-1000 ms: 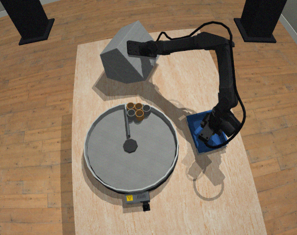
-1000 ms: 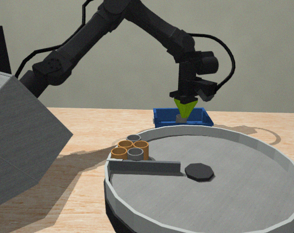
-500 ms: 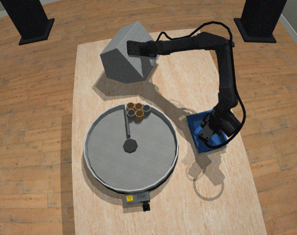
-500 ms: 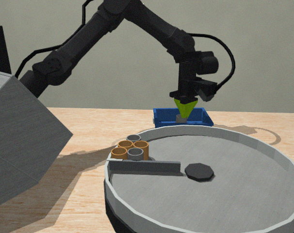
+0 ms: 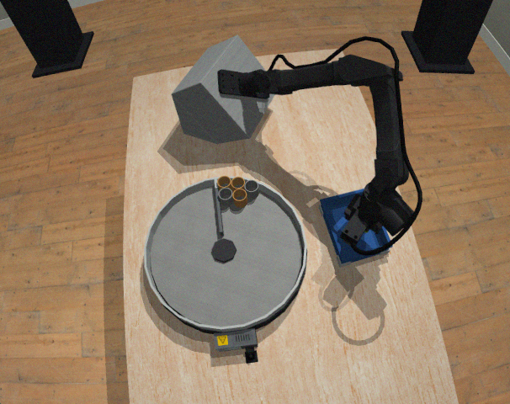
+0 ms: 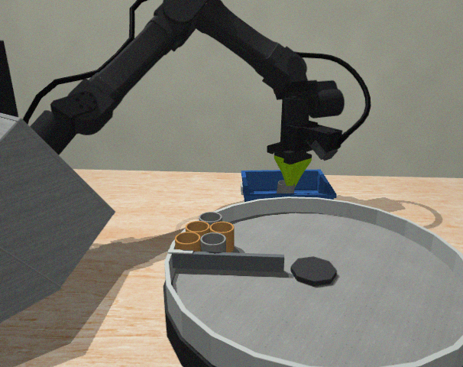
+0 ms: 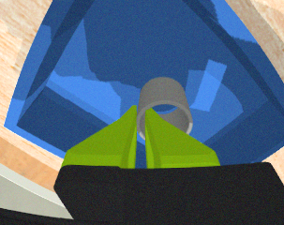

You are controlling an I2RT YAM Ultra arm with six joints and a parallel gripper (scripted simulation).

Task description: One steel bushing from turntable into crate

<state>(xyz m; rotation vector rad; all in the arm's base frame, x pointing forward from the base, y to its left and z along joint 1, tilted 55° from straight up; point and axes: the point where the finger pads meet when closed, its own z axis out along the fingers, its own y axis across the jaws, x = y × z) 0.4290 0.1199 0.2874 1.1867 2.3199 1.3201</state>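
Right now the blue crate is 10 mm behind my hand, 10 mm to the right of it and 20 mm below it. The rest, counted from my hand: round grey turntable 60 mm ahead, 370 mm to the right, 10 mm above.
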